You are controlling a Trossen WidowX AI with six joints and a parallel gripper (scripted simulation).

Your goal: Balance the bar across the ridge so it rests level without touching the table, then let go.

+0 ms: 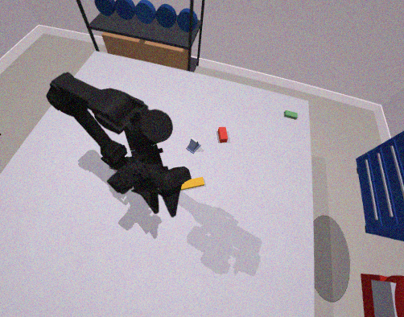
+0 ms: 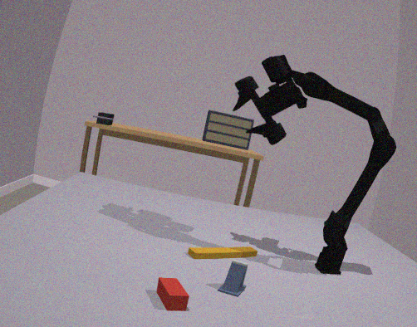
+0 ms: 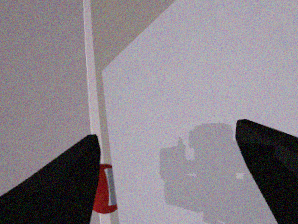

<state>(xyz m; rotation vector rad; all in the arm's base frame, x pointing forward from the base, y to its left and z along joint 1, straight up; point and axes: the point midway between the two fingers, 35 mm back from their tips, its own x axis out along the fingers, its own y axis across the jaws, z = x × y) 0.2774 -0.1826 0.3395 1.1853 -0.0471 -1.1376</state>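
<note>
Right now my gripper tip is 1 cm past the yellow bar, 18 cm to the right of it and 31 cm above it. Round my gripper tip: green block 45 cm ahead, 71 cm to the left, 31 cm below; red block 11 cm ahead, 47 cm to the left, 31 cm below.
</note>
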